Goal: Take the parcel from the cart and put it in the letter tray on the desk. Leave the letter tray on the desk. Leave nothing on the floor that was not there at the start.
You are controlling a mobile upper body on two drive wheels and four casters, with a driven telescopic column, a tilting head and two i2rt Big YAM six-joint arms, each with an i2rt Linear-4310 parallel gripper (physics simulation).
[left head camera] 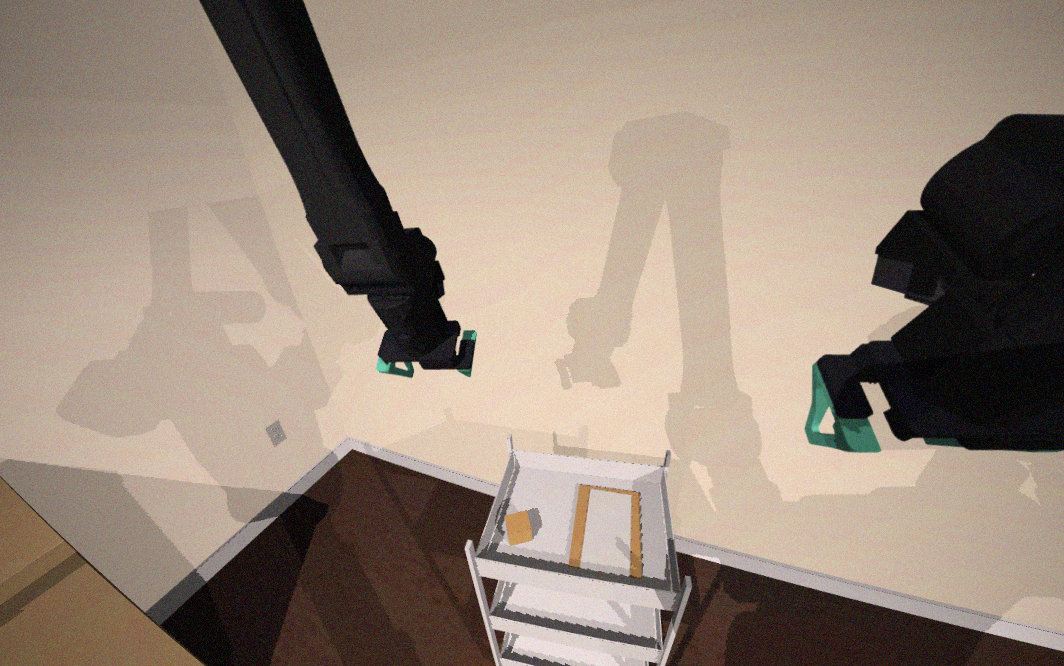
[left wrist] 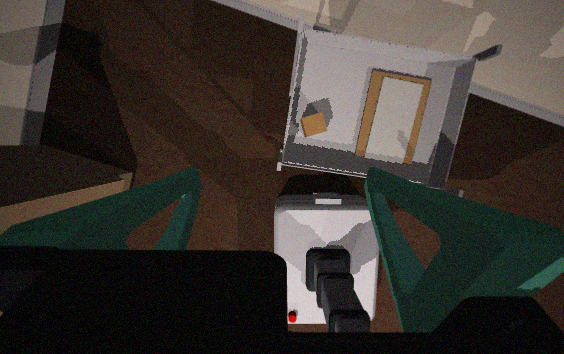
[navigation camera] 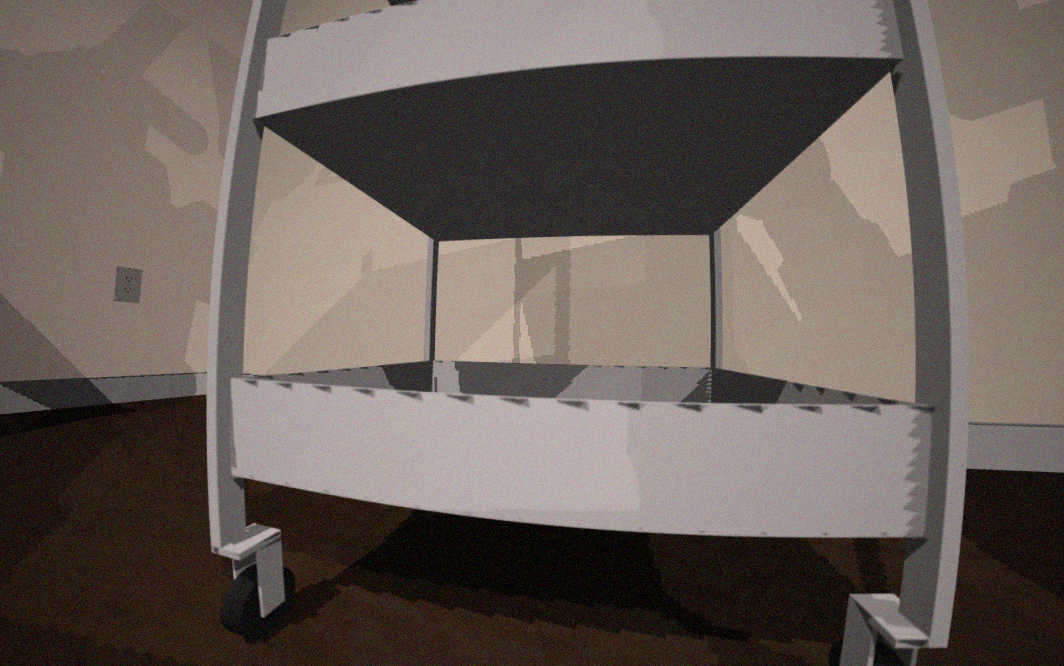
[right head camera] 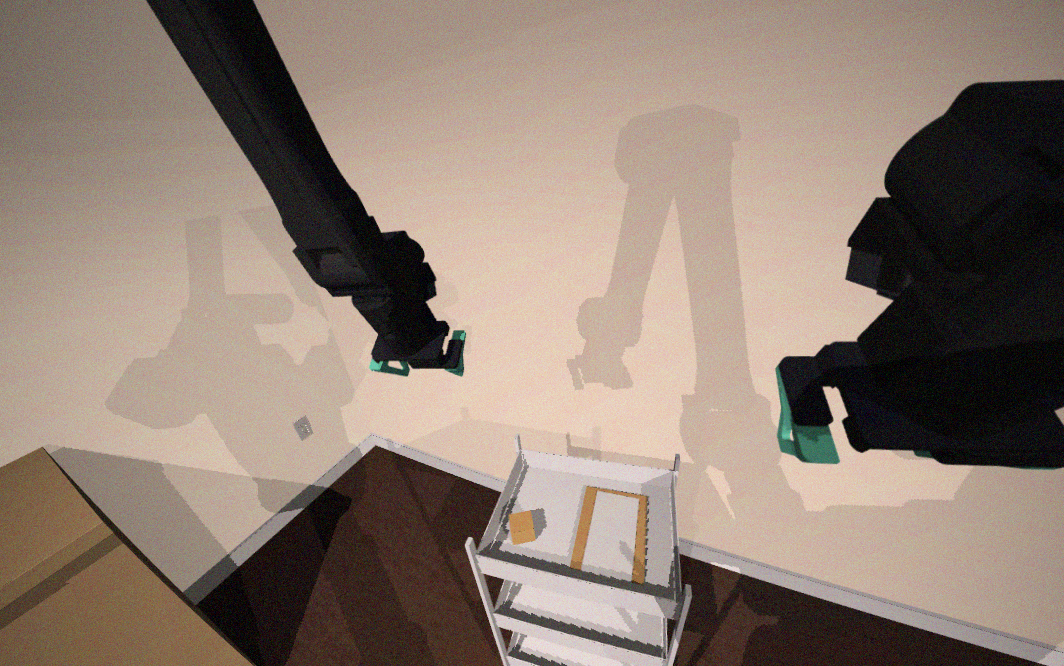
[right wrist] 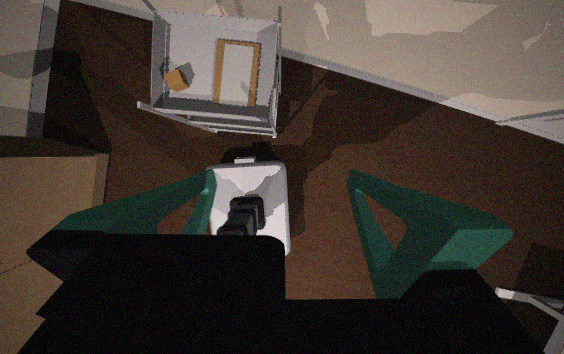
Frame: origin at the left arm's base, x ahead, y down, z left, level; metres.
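Where they show: left gripper, between the fingertips: [left head camera: 441, 373] [left wrist: 283, 176] [right head camera: 434, 373]; right gripper, between the fingertips: [left head camera: 866, 436] [right head camera: 846, 445] [right wrist: 281, 176].
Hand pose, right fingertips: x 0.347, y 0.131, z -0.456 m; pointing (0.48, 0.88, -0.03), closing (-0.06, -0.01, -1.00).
Note:
Things, the pixels of their top centre, and the offset from my right fingertips.
- small orange-tan box, centre of its top: [left wrist: 314, 124] [left head camera: 517, 521] [right head camera: 520, 521] [right wrist: 173, 78] dx +0.311, dy +0.566, dz +0.371 m
- orange-tan rectangular frame, centre of its top: [right head camera: 611, 529] [left head camera: 606, 525] [left wrist: 392, 118] [right wrist: 235, 73] dx +0.330, dy +0.606, dz +0.152 m
The parcel, a small orange-tan box [left head camera: 519, 527] [right head camera: 522, 527] [left wrist: 314, 124] [right wrist: 177, 80], lies at the left of the top shelf of the white cart [left head camera: 581, 580] [right head camera: 577, 581] [left wrist: 340, 55] [right wrist: 195, 30] [navigation camera: 549, 463]. My left gripper [left head camera: 431, 369] [right head camera: 424, 369] [left wrist: 283, 176] is open and empty; in the head views it appears above and left of the cart. My right gripper [left head camera: 903, 439] [right head camera: 871, 451] [right wrist: 281, 176] is open and empty, right of the cart in the head views. Neither touches the parcel. The letter tray does not show.
An orange-tan rectangular frame [left head camera: 580, 526] [right head camera: 584, 526] [left wrist: 369, 112] [right wrist: 218, 70] lies right of the parcel on the cart. A tan furniture surface [left head camera: 47, 581] [right head camera: 102, 596] [right wrist: 50, 200] shows at left. Walls stand behind the cart. My white base [left wrist: 300, 225] [right wrist: 275, 200] is close in front.

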